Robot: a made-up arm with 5 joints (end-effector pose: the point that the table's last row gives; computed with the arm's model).
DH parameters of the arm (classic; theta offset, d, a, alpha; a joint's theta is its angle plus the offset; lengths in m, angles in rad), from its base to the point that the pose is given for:
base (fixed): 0 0 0.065 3.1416
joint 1: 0 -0.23 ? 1.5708
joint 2: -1.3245 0 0.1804 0
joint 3: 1.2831 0 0.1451 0
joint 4: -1.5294 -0.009 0 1.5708
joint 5: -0.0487 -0.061 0 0
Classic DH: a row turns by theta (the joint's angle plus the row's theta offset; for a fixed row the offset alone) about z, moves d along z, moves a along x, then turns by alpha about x.
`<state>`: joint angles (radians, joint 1 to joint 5).
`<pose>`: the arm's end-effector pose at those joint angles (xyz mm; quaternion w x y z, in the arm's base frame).
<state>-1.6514 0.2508 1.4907 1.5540 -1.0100</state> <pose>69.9 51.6 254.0 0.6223 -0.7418 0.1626 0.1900</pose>
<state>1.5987 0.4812 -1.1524 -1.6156 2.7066</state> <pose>49.5 -233.4 505.6 0.3024 0.7948 -0.4955 0.1770</pose>
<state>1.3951 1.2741 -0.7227 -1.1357 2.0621</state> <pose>126.4 -397.1 201.9 0.4510 -0.8730 0.1172 0.1441</pose>
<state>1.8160 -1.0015 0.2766 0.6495 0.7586</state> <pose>35.5 -81.0 466.6 0.5786 -0.6988 -0.2222 -0.3572</pose>
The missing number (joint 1, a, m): 0.044
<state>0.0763 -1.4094 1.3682 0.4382 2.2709</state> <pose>143.3 -15.0 289.9 0.3976 -0.5053 -0.2266 0.7316</pose>
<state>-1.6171 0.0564 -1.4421 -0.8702 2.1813</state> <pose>70.3 80.3 593.0 0.1006 -0.2401 -0.9108 -0.3205</pose>
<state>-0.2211 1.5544 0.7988 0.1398 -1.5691</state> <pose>138.3 7.2 45.0 0.6859 -0.3538 0.2697 -0.5758</pose>
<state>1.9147 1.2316 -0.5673 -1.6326 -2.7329</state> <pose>-70.3 -351.0 212.3 0.2081 -0.4011 0.8667 0.2115</pose>
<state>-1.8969 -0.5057 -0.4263 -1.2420 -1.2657</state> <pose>59.2 45.3 574.6 0.2845 -0.9543 -0.0333 0.0853</pose>
